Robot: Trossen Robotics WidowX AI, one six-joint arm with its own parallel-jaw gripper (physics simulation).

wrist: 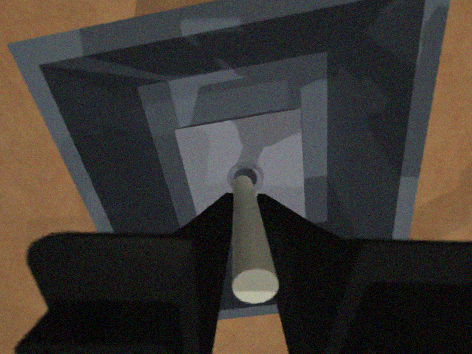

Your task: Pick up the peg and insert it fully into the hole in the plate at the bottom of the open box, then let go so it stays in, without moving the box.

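Places are measured from the arm's base along level axes (x ahead, y left, z up), in centimetres.
Pixels of known places: gripper, between the fingertips: (244, 200).
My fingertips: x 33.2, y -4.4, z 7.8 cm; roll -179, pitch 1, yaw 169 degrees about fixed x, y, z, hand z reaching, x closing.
Note:
Ahead of a thing's pixels: the offset from my fingertips to its middle. "spot": to the spot under its first point. Level surfaces: height alone.
My gripper (244, 200) is shut on a pale grey-beige peg @[dx +0.0, dy +0.1, dz +1.4 cm] (248, 235), one finger on each side. The peg points away from the camera, down into the open box. Its far end overlaps the lower left part of the hole (248, 175) in the view; a dark part of the hole shows above and to the right of it. Whether the tip is above the hole or just inside it I cannot tell. The light grey plate @[dx -0.2, dy +0.2, dz -6.6 cm] (280, 160) lies at the bottom of the blue-grey box @[spot: dx +8.7, dy -5.5, dz -0.2 cm] (60, 125). The fingers hide the plate's near part.
The box's dark inner walls (370, 125) surround the gripper's fingertips on the left, right and far sides. The box's near rim shows between the fingers, beneath the peg. An orange-brown table top @[dz -10.0 cm] (25, 175) lies around the box, and shadows fall across it.

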